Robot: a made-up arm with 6 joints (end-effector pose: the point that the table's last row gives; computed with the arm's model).
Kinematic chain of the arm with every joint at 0, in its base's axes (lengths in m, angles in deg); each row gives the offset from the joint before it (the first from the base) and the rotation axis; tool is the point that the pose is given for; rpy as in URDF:
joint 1: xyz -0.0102 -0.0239 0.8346 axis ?
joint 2: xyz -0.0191 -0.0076 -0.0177 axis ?
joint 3: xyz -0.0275 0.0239 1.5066 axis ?
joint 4: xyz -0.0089 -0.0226 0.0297 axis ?
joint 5: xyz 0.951 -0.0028 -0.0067 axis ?
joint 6: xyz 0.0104 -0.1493 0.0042 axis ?
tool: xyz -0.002 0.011 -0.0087 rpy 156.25 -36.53 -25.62
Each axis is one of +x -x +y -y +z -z.
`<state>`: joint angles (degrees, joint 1 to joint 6).
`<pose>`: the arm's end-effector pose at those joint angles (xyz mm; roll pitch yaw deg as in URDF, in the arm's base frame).
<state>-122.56 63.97 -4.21 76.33 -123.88 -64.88</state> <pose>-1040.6 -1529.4 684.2 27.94 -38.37 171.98</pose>
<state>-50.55 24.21 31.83 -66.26 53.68 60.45</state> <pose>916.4 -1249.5 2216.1 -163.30 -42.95 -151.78</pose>
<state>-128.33 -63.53 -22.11 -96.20 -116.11 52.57</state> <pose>379.5 436.8 1988.3 147.50 -25.99 -35.25</pose>
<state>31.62 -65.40 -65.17 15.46 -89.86 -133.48</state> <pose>-302.3 -389.4 1479.0 137.24 40.63 -118.39</pose>
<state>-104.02 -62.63 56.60 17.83 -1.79 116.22</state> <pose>288.3 1856.2 2279.5 -102.98 -46.38 2.17</pose>
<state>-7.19 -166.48 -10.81 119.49 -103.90 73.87</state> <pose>-1257.4 194.0 -428.2 139.50 -7.79 -113.57</pose>
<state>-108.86 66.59 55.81 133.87 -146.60 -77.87</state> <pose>-684.1 -2230.3 1408.9 -154.05 -48.47 44.67</pose>
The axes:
joint 1: +z
joint 2: +y
joint 3: -y
joint 4: -x
joint 5: -y
joint 6: -x

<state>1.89 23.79 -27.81 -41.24 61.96 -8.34</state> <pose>1096.1 -98.6 1424.1 -171.29 -20.27 -74.54</pose>
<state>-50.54 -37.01 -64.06 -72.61 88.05 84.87</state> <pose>-153.2 62.6 1462.5 129.73 -57.58 -139.40</pose>
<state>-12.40 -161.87 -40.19 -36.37 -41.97 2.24</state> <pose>-914.0 61.4 216.0 -39.40 -66.80 -154.55</pose>
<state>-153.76 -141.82 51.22 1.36 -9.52 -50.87</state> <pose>1583.9 923.2 -630.3 22.42 9.56 69.93</pose>
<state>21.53 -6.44 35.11 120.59 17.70 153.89</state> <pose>314.3 190.5 3067.7 -120.54 -12.68 -3.67</pose>
